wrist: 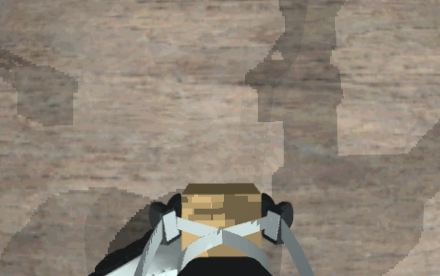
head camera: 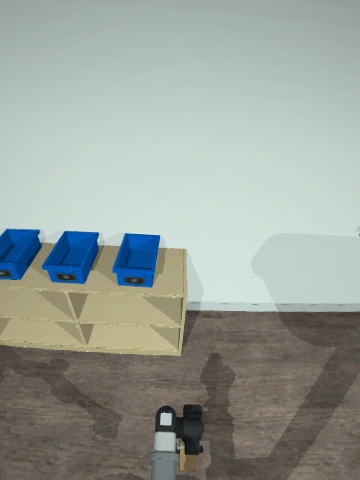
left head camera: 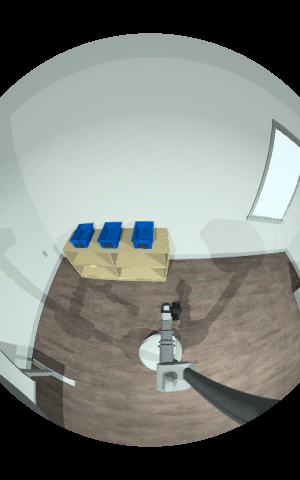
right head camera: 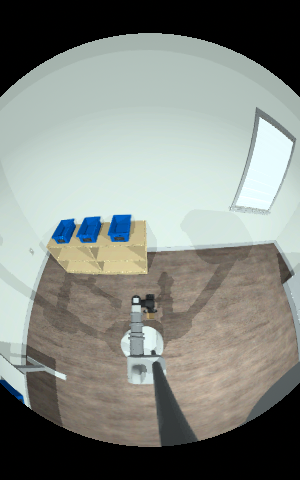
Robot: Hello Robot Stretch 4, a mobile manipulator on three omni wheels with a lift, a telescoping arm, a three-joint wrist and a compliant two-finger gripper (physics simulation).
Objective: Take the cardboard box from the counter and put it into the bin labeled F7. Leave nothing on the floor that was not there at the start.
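Frame: origin at the robot's base, x ahead, y left, z up, level; centimetres.
Seen in the pictures: gripper, fingertip midpoint: (wrist: 221, 209) (left head camera: 171, 318).
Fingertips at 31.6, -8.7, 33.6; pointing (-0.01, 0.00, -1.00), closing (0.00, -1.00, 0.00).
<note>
A point is followed by its place in that frame, as x, y, z.
A small cardboard box (head camera: 188, 462) {27.1, -8.9, 38.3} (left head camera: 174, 323) {26.4, -10.5, 38.2} (right head camera: 150, 316) {26.1, -9.0, 38.2} (wrist: 221, 207) {32.9, -8.7, 38.4} is between the two fingers of my gripper (wrist: 221, 209) {31.6, -8.7, 33.6}, which is shut on it. The box hangs above the wooden floor. Three blue bins stand in a row on the wooden shelf unit (head camera: 172, 270) {107.1, 0.4, 58.2} (left head camera: 161, 240) {104.9, -0.3, 58.1} (right head camera: 140, 232) {105.7, -1.9, 58.1}: a left bin (head camera: 19, 254) {100.2, 78.6, 70.3} (left head camera: 82, 235) {112.6, 93.5, 58.4} (right head camera: 64, 231) {112.8, 94.0, 58.2}, a middle bin (head camera: 72, 256) {114.0, 58.2, 58.4} (left head camera: 110, 235) {112.2, 56.1, 58.5} (right head camera: 89, 229) {113.3, 57.4, 58.5} and a right bin (head camera: 136, 259) {114.3, 21.2, 58.5} (left head camera: 143, 235) {112.1, 18.8, 58.5} (right head camera: 120, 228) {112.6, 20.0, 58.5}. Their dark front labels are too small to read. My gripper is in front of the shelf unit, well apart from it.
A pale wall (head camera: 225, 150) {128.6, -22.3, 118.1} stands behind the shelf unit. A window (left head camera: 277, 175) {129.7, -143.5, 143.9} (right head camera: 265, 165) {129.8, -149.9, 145.2} is at the right. A white bar-like piece (left head camera: 55, 375) (right head camera: 47, 370) shows at the lower left. Part of another blue bin (right head camera: 11, 391) shows at the left edge of the right head view.
</note>
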